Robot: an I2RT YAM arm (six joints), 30 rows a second.
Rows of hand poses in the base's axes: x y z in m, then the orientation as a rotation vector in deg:
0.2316, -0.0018, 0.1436, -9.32, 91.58, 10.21
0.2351, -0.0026, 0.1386, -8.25, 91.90, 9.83
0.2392, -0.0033, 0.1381, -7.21, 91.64, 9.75
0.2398, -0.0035, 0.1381, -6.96, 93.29, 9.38
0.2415, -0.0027, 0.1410, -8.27, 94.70, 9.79
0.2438, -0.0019, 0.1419, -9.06, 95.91, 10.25
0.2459, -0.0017, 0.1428, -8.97, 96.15, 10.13
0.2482, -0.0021, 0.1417, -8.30, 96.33, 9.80
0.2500, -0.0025, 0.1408, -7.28, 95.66, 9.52
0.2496, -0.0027, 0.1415, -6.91, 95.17, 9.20
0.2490, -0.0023, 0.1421, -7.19, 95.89, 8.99
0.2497, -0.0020, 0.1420, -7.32, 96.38, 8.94
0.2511, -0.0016, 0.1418, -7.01, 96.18, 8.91
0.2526, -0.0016, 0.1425, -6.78, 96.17, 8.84
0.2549, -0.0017, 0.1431, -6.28, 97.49, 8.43
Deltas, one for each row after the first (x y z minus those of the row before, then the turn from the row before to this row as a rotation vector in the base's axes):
0.0035, -0.0008, -0.0050, 0.39, 0.32, -0.93
0.0041, -0.0007, -0.0005, 0.62, -0.23, -0.72
0.0006, -0.0002, 0.0000, -0.24, 1.62, -0.41
0.0017, 0.0008, 0.0029, -0.67, 1.39, 1.09
0.0023, 0.0008, 0.0009, -0.30, 1.22, 0.77
0.0021, 0.0002, 0.0009, -0.05, 0.23, -0.13
0.0023, -0.0004, -0.0011, 0.16, 0.17, -0.64
0.0018, -0.0004, -0.0009, 0.49, -0.66, -0.83
-0.0004, -0.0002, 0.0007, 0.06, -0.50, -0.43
-0.0006, 0.0004, 0.0006, -0.37, 0.69, 0.05
0.0007, 0.0003, -0.0001, -0.15, 0.48, 0.05
0.0014, 0.0004, -0.0002, 0.18, -0.19, -0.22
0.0015, 0.0000, 0.0007, 0.09, -0.01, -0.19
0.0023, -0.0001, 0.0006, -0.09, 1.30, -0.58

